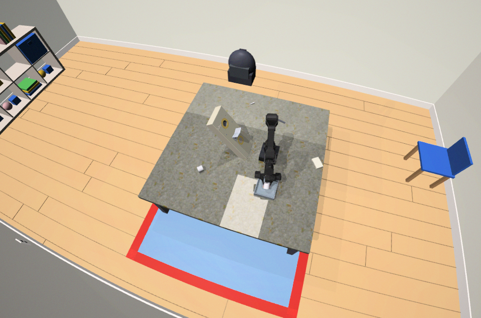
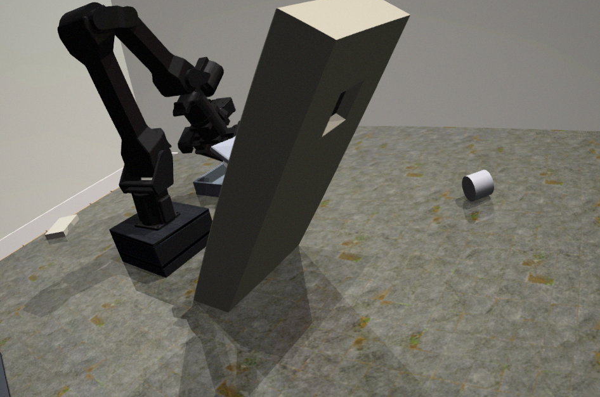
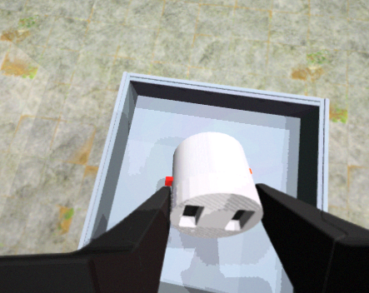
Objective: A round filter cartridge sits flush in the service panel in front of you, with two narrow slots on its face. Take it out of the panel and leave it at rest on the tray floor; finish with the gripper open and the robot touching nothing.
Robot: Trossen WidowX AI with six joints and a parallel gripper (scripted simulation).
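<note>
My gripper tip is now right at the filter cartridge. The rest, counted from my gripper tip: pale ledge 280 mm ahead, 320 mm to the right, 130 mm above; grey tray 40 mm below; pale flat block 380 mm behind, 270 mm to the right, 50 mm below.
</note>
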